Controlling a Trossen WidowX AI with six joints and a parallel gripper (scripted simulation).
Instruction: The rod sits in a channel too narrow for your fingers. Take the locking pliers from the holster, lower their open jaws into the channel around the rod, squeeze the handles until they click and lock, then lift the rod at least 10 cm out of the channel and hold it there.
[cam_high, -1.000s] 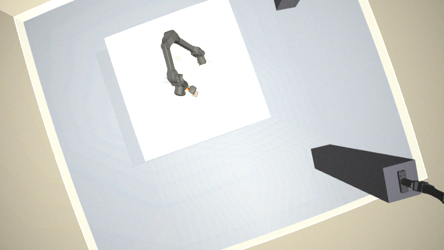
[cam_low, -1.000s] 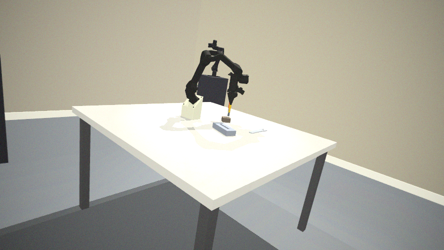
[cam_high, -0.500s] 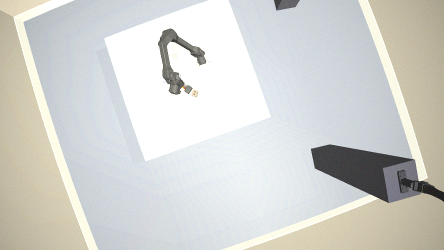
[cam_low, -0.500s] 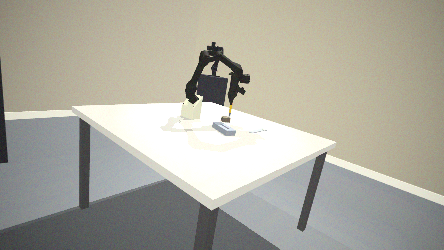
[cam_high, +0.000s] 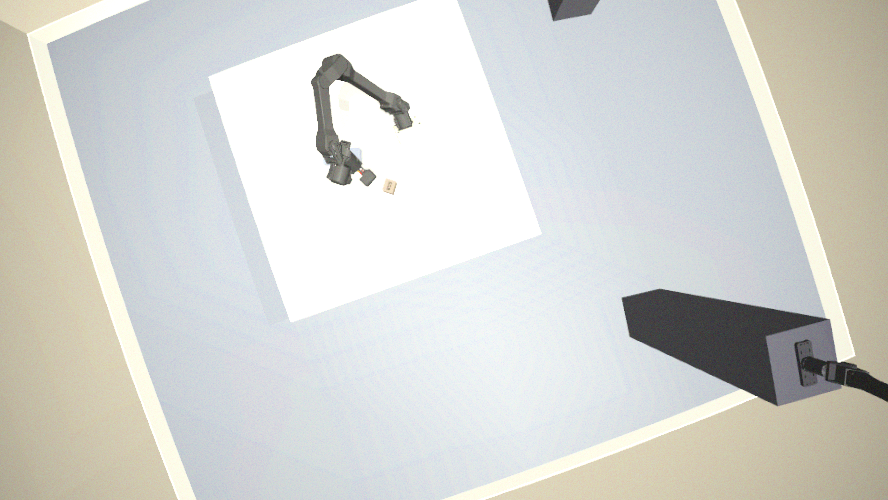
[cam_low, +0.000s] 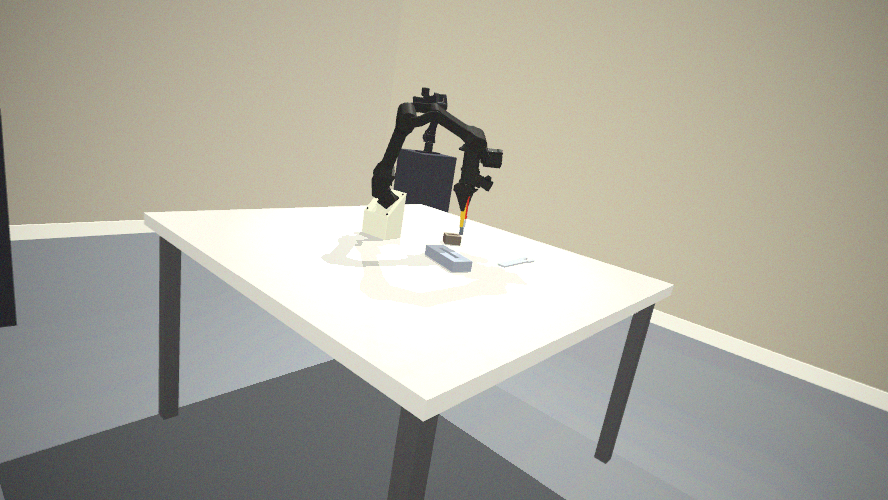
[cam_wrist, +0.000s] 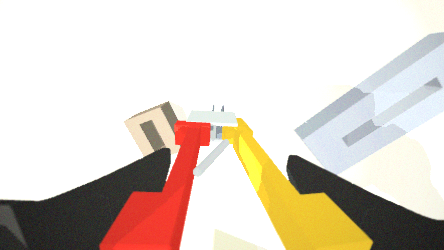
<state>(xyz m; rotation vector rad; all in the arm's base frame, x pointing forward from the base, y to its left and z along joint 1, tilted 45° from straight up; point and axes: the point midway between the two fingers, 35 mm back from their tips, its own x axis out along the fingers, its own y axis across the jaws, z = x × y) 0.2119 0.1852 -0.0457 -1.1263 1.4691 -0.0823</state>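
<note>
My gripper tip is now 150 mm to the left of the channel block, 130 mm above it and 110 mm short of it. Round my gripper tip: brown holster 140 mm below, 90 mm behind, 50 mm to the left; then rod 170 mm ahead, 150 mm to the left, 150 mm below.
</note>
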